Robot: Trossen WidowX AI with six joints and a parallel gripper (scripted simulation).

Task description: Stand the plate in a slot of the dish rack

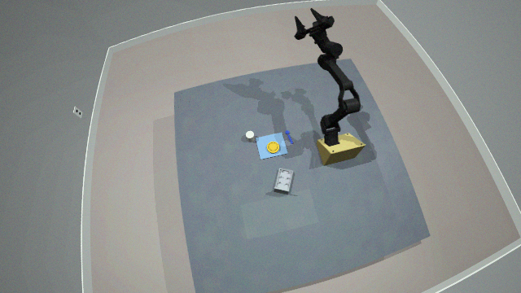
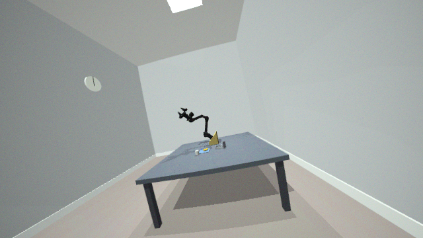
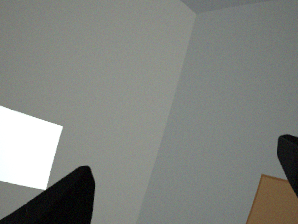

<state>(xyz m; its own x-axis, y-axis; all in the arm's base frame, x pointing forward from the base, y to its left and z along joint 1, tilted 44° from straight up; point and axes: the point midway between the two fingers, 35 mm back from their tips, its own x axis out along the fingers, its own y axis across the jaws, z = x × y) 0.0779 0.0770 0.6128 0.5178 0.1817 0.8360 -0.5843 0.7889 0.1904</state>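
My gripper tip is 600 mm above the yellow plate, 300 mm to the right of it and 220 mm short of it. Also, from my gripper tip: grey dish rack: 590 mm below, 490 mm to the left, 210 mm ahead; then light blue mat: 610 mm below, 280 mm to the left, 220 mm ahead; then white cup: 590 mm below, 320 mm ahead, 210 mm to the left.
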